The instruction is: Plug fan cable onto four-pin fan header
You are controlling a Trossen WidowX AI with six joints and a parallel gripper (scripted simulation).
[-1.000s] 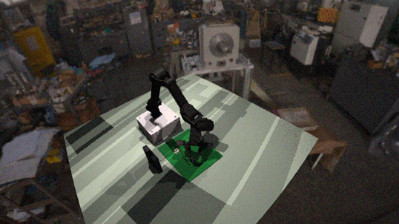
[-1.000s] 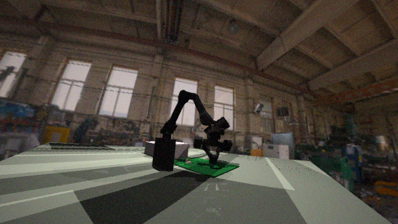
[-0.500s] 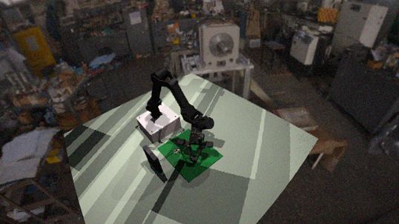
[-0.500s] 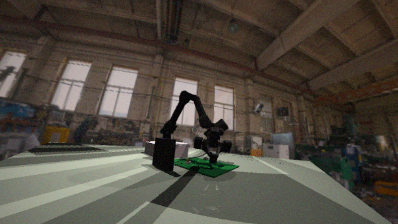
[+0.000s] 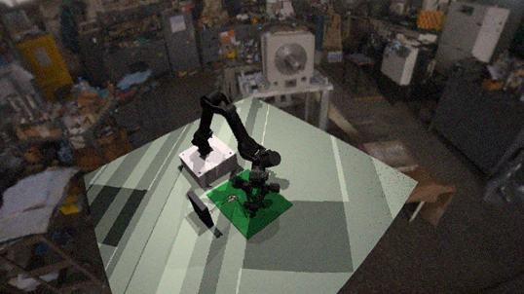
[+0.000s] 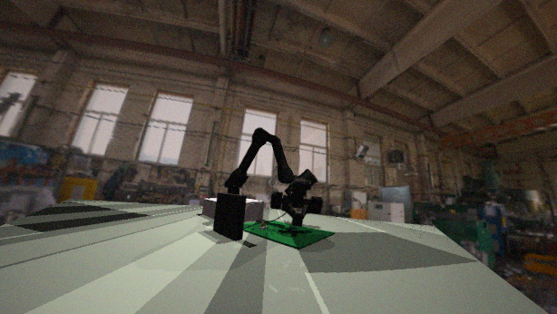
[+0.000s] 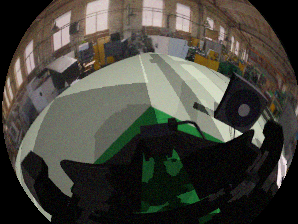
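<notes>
My gripper tip is now 90 mm past the green board, 30 mm to the right of it and 80 mm above it. The rest, counted from my gripper tip: dark plug: 10 mm below; black fan: 140 mm behind, 160 mm to the right.
</notes>
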